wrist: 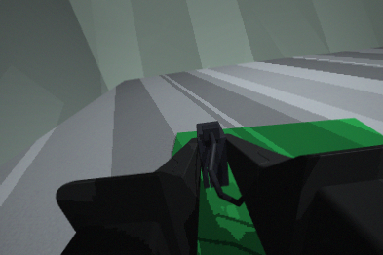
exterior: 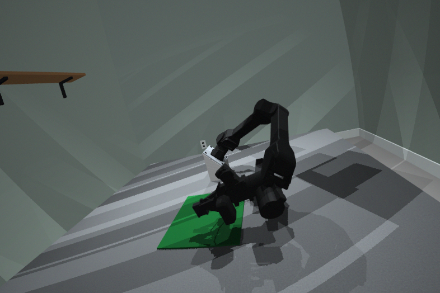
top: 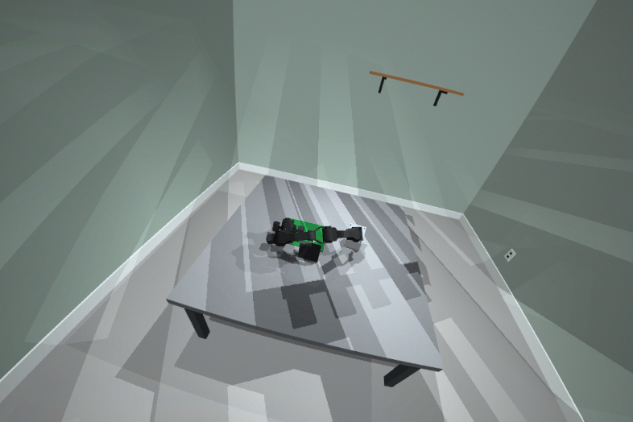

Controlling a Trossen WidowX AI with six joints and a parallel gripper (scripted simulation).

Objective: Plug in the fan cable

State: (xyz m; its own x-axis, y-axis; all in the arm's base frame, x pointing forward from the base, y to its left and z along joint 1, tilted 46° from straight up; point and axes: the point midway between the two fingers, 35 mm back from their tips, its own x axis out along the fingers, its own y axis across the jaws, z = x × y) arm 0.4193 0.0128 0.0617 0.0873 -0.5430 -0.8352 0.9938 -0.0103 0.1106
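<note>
Right now my gripper tip is 11 cm above the green board, 9 cm past it and 2 cm to the left of it. The rest, counted from my gripper tip: black fan (17 cm to the left, 16 cm behind, 3 cm below); black plug (1 cm below).
</note>
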